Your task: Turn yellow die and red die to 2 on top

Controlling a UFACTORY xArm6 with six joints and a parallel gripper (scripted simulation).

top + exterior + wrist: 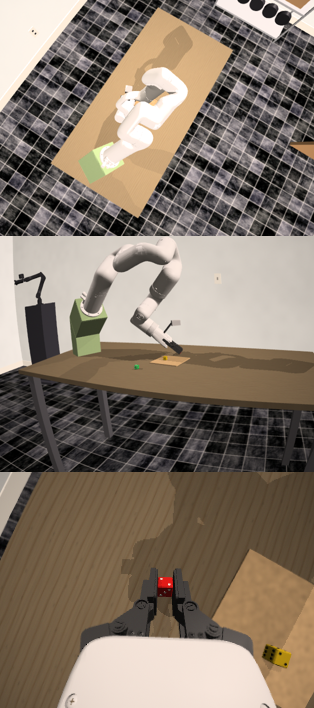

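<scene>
My hand is 40 mm past the yellow die, 130 mm to the left of it and 10 mm above it. The rest, counted from my hand: red die: 10 mm ahead, 10 mm below; then green die: 130 mm behind, 270 mm to the right, 20 mm below; then tan mat: 10 mm behind, 130 mm to the right, 20 mm below.
</scene>
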